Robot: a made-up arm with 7 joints.
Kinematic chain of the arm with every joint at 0, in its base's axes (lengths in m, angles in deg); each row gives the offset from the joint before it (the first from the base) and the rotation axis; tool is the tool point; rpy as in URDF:
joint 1: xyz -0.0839 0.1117 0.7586 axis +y
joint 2: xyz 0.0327 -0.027 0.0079 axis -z
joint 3: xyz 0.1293 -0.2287 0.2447 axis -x
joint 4: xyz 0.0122 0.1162 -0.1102 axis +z
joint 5: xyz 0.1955 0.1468 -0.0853 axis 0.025 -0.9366 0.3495
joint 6: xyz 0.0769 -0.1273 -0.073 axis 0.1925 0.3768 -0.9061
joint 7: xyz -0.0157 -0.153 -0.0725 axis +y
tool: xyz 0.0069 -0.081 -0.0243 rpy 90 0 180
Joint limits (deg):
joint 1: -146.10..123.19
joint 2: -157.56..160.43
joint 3: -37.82..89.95
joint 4: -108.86..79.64
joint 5: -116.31..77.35
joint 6: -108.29..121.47
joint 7: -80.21..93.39
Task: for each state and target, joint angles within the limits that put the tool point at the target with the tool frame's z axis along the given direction. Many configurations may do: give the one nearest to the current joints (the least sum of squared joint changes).
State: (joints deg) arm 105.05 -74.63 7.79 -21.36 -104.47 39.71 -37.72
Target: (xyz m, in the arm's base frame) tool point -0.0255 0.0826 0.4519 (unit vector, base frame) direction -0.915 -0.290 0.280
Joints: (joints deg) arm 122.44 -25.61 37.35 -32.01 -110.88 52.38 -43.93
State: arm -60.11 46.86 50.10 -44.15 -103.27 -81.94 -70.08
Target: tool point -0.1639 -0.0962 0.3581 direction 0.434 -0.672 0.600
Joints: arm -102.04 64.45 70.75 -41.61 -95.52 -23.52 -67.04
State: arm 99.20 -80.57 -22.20 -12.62 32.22 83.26 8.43
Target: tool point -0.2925 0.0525 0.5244 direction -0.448 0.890 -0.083
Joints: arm 119.69 -52.88 20.01 3.26 -11.55 71.28 7.16
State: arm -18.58 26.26 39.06 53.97 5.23 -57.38 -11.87
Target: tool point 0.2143 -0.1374 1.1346 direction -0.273 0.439 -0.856
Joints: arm -68.60 45.10 4.94 64.76 -19.19 -54.80 -13.05
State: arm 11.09 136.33 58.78 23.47 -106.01 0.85 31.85
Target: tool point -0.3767 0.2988 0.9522 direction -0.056 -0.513 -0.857
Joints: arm 3.96 129.79 53.70 -6.00 -85.70 -6.09 30.21
